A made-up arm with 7 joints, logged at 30 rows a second.
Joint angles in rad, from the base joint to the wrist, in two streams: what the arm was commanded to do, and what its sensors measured. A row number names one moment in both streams.
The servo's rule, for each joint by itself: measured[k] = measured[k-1] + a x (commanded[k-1-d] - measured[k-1]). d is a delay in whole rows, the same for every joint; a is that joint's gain. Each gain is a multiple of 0.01, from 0.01 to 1. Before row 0 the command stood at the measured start. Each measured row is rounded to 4 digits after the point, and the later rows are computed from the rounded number. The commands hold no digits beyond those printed.
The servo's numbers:
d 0
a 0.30 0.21 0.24 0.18 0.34 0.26 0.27
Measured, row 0:
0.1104 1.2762 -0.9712 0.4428 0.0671 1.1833 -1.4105
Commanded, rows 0 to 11:
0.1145 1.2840 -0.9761 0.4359 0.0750 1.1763 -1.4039
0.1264 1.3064 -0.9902 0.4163 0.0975 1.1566 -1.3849
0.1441 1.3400 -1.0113 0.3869 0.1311 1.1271 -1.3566
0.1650 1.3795 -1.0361 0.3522 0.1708 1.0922 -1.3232
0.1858 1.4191 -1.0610 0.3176 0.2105 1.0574 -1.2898
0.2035 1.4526 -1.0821 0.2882 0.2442 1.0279 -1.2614
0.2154 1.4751 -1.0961 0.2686 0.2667 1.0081 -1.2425
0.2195 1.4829 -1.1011 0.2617 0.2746 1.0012 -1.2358
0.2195 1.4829 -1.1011 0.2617 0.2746 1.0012 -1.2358
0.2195 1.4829 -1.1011 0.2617 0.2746 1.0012 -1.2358
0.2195 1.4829 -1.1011 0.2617 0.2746 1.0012 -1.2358
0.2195 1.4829 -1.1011 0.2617 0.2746 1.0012 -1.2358
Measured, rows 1 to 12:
0.1116 1.2778 -0.9724 0.4416 0.0698 1.1815 -1.4087
0.1160 1.2838 -0.9767 0.4370 0.0792 1.1750 -1.4023
0.1244 1.2956 -0.9850 0.4280 0.0968 1.1625 -1.3900
0.1366 1.3132 -0.9973 0.4144 0.1220 1.1442 -1.3720
0.1514 1.3354 -1.0126 0.3970 0.1521 1.1216 -1.3498
0.1670 1.3600 -1.0293 0.3774 0.1834 1.0972 -1.3259
0.1815 1.3842 -1.0453 0.3578 0.2117 1.0740 -1.3034
0.1929 1.4049 -1.0587 0.3405 0.2331 1.0551 -1.2851
0.2009 1.4213 -1.0689 0.3263 0.2472 1.0411 -1.2718
0.2065 1.4342 -1.0766 0.3147 0.2565 1.0307 -1.2621
0.2104 1.4444 -1.0825 0.3052 0.2627 1.0230 -1.2550
0.2131 1.4525 -1.0870 0.2974 0.2667 1.0173 -1.2498

